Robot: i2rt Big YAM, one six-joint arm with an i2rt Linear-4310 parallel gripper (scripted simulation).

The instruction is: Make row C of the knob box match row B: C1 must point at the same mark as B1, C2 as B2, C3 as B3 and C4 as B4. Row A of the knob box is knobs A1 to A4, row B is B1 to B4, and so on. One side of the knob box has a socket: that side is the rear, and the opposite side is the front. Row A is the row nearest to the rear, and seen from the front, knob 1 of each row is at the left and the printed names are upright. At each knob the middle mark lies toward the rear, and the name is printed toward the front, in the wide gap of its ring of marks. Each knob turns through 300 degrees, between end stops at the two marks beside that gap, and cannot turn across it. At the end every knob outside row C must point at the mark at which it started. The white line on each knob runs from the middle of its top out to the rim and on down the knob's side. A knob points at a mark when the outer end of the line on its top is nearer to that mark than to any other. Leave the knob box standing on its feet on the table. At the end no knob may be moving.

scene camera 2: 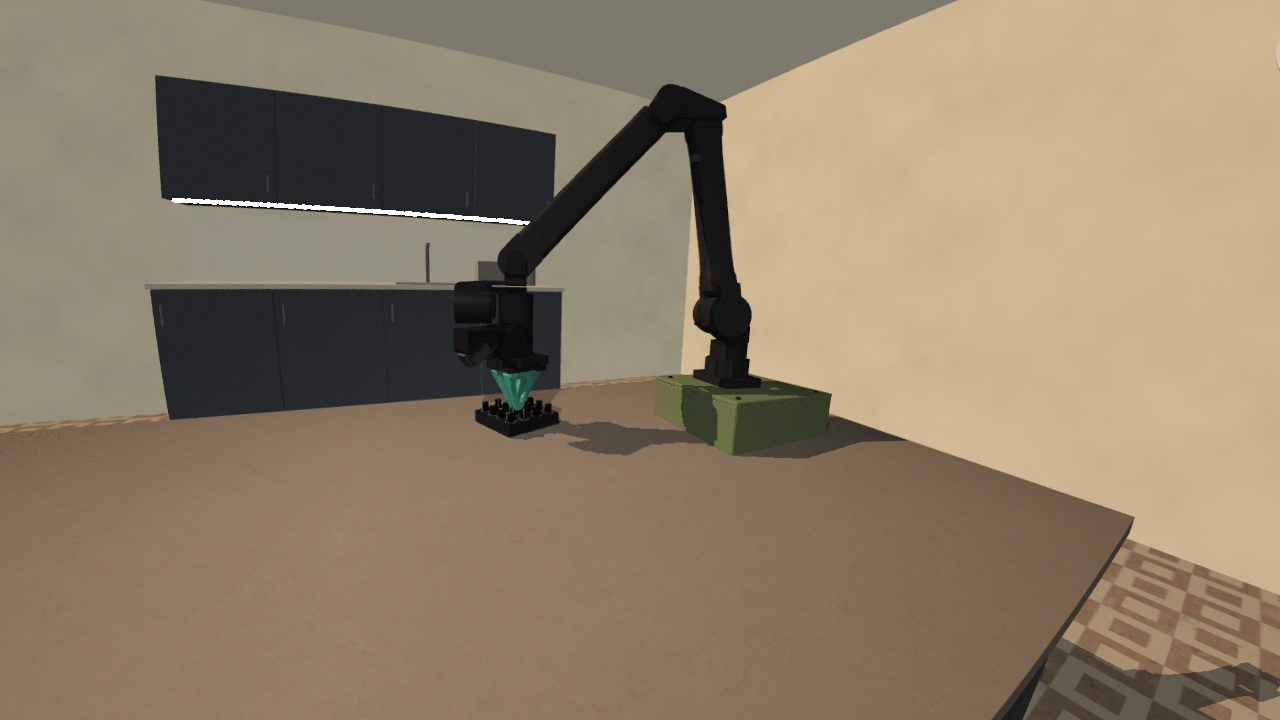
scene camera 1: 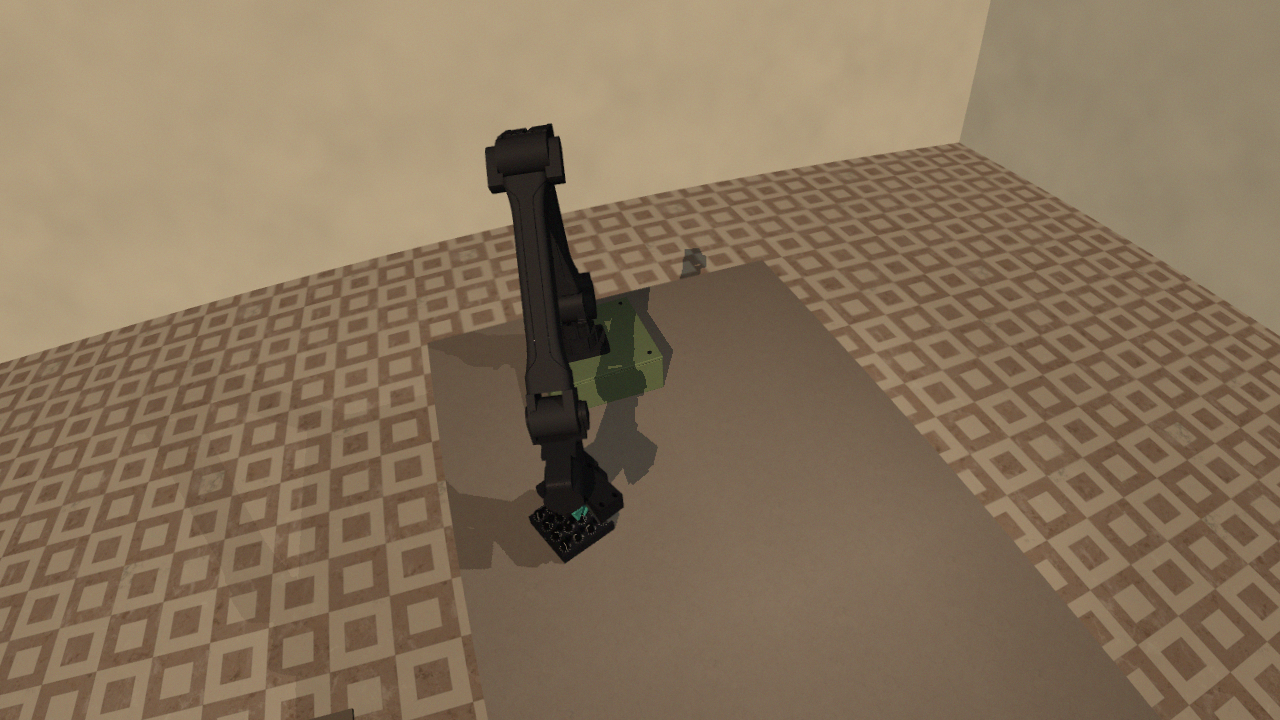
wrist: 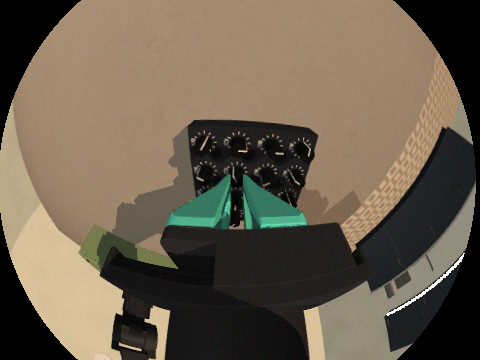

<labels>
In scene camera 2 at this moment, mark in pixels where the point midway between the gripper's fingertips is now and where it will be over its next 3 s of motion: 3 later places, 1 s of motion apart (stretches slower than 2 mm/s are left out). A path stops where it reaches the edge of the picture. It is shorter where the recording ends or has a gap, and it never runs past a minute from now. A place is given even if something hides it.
My gripper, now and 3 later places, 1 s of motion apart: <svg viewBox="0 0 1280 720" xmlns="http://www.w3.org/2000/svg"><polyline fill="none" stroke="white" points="516,409 515,405 514,388 514,384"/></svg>
</labels>
